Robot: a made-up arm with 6 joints. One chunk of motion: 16 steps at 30 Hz.
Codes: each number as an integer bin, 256 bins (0 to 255) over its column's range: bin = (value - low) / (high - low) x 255, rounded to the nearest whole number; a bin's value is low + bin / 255 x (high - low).
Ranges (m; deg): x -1.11..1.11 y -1.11..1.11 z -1.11..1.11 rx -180..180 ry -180..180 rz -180..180
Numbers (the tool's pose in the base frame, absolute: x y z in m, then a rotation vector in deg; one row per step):
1: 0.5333 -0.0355 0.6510 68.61 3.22 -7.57
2: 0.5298 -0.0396 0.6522 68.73 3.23 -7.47
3: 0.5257 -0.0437 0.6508 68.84 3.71 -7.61
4: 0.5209 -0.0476 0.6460 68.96 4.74 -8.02
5: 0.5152 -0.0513 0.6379 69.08 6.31 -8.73
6: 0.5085 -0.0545 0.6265 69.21 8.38 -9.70
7: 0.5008 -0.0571 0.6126 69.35 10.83 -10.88
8: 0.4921 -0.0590 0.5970 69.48 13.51 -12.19
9: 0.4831 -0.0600 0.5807 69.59 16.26 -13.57
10: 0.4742 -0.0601 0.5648 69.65 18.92 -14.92
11: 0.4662 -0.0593 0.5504 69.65 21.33 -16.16
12: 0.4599 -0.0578 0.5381 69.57 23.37 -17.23
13: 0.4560 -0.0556 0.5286 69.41 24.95 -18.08
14: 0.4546 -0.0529 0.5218 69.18 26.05 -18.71
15: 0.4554 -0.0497 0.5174 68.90 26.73 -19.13
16: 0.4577 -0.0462 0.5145 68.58 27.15 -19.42
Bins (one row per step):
1: 189 123 202 176 130 122
2: 188 123 202 176 130 122
3: 188 122 202 176 130 122
4: 187 122 202 176 131 122
5: 187 122 201 176 132 121
6: 186 121 199 177 133 121
7: 185 121 198 177 135 120
8: 184 121 196 177 137 119
9: 183 121 194 177 139 118
10: 182 121 192 177 141 117
11: 181 121 191 177 143 116
12: 180 121 189 177 144 115
13: 180 121 188 177 145 115
14: 180 121 187 177 146 114
15: 180 122 187 176 146 114
16: 180 122 187 176 147 114

